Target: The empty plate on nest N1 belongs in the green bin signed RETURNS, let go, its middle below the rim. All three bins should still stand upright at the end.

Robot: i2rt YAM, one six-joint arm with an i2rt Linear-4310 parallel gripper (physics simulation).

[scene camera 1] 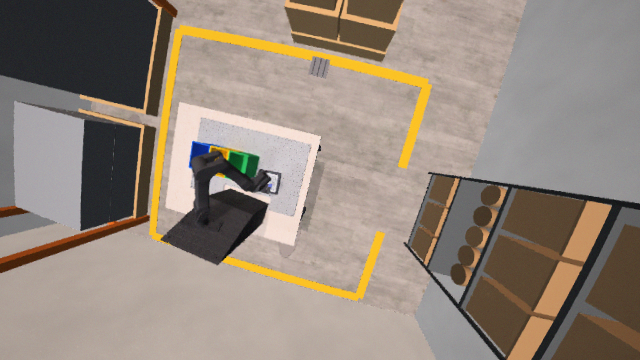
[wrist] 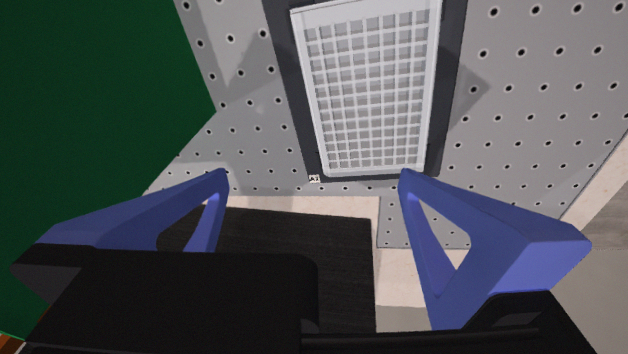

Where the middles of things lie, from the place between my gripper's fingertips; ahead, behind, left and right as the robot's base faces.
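My hand is 3 cm to the left of the gridded plate (wrist: pixel 369 79) and 7 cm above it. Going by their middles, that plate is the nearest to my hand of the things named here. Then there is the green bin (wrist: pixel 103 103), which I find 13 cm to the left of my hand and 13 cm ahead of it.
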